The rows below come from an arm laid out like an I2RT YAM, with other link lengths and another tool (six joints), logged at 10 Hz.
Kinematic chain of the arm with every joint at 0, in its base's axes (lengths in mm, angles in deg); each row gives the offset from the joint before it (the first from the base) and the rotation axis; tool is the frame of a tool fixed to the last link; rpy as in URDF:
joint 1: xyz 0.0 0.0 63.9 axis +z
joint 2: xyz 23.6 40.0 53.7 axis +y
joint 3: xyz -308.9 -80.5 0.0 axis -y
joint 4: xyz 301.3 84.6 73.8 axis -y
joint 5: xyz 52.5 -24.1 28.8 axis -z
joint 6: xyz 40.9 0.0 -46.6 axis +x
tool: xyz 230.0 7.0 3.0 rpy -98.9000 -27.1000 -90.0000
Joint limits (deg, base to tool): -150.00..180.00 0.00..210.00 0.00..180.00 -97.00..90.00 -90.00..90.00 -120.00..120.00
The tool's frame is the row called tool.
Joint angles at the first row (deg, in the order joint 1, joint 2, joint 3, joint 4, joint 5, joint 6):
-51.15 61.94 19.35 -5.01 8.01 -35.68
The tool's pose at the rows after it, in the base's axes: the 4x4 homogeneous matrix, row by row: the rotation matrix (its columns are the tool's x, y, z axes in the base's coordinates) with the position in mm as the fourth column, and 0 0 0 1 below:
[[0.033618 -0.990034 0.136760 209.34], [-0.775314 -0.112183 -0.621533 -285.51], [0.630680 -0.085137 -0.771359 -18.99], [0 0 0 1]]
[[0.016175 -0.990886 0.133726 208.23], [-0.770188 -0.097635 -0.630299 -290.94], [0.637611 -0.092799 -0.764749 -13.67], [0 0 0 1]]
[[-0.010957 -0.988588 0.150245 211.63], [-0.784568 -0.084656 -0.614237 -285.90], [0.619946 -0.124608 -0.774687 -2.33], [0 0 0 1]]
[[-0.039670 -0.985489 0.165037 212.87], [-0.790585 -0.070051 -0.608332 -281.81], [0.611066 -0.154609 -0.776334 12.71], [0 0 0 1]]
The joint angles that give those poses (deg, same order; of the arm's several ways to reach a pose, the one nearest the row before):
-52.06 64.87 20.02 -4.30 8.02 -35.86
-52.63 64.60 20.53 -4.41 8.16 -35.56
-52.64 62.27 22.00 -8.46 6.93 -33.67
-52.71 59.20 23.38 -12.54 6.12 -32.01

